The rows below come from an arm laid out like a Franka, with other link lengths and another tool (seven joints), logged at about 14 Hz.
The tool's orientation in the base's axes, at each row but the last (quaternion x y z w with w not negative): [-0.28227 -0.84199 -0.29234 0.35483]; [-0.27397 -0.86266 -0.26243 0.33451]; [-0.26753 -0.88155 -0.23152 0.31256]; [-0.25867 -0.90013 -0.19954 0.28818]
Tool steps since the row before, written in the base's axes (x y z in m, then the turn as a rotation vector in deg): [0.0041 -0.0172 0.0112 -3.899 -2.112 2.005]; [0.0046 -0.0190 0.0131 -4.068 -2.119 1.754]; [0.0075 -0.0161 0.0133 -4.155 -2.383 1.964]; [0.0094 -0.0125 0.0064 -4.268 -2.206 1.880]
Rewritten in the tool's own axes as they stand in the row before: [0.0015 -0.0054 -0.0202 3.259 -3.491 -0.934]; [0.0009 -0.0070 -0.0224 3.182 -3.673 -0.705]; [-0.0012 -0.0042 -0.0217 3.295 -3.874 -0.966]; [-0.0070 -0.0030 -0.0151 3.384 -3.818 -0.766]
